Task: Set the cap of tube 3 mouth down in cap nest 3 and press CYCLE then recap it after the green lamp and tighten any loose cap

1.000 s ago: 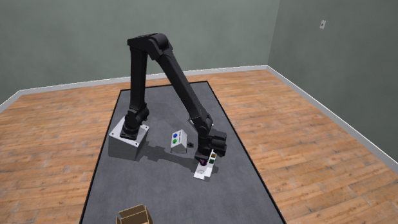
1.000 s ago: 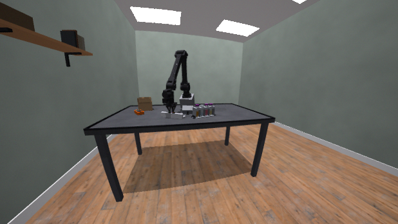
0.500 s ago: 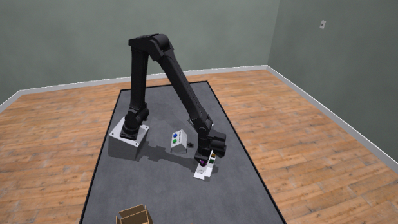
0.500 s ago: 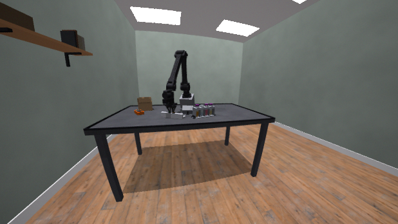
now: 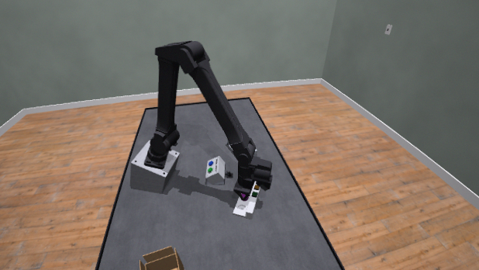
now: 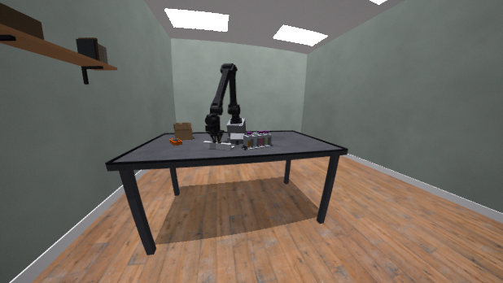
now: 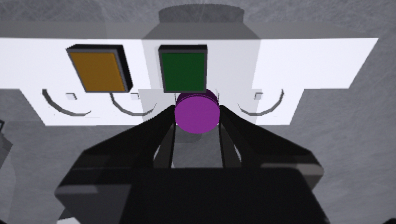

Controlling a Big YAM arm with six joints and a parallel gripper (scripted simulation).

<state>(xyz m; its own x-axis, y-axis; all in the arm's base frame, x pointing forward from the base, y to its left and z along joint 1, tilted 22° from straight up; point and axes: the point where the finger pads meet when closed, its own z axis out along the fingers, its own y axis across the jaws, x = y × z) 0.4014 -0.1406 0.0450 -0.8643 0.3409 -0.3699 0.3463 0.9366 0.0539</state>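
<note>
My gripper is now 10 mm above the cap. Also, from my hand: blue key (150 mm behind, 180 mm to the left, 30 mm above); then key housing (130 mm behind, 160 mm to the left, 20 mm above); then green key (150 mm behind, 140 mm to the left, 30 mm above).
</note>
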